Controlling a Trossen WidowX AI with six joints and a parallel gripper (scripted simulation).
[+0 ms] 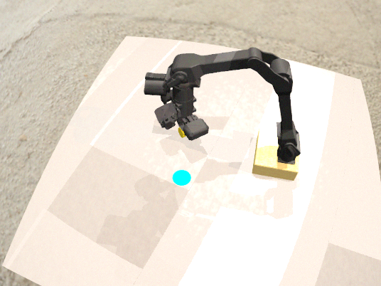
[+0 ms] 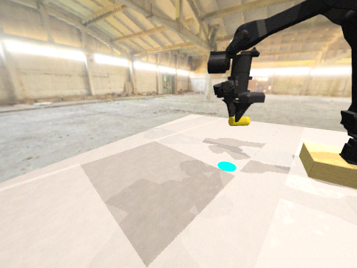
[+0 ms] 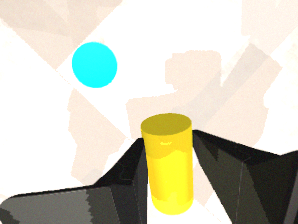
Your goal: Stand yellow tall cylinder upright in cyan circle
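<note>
My gripper tip is 140 mm above the cyan circle, 80 mm to the right of it and 10 mm past it. Also, from my gripper tip: yellow tall cylinder 20 mm behind, 10 mm to the right.
</note>
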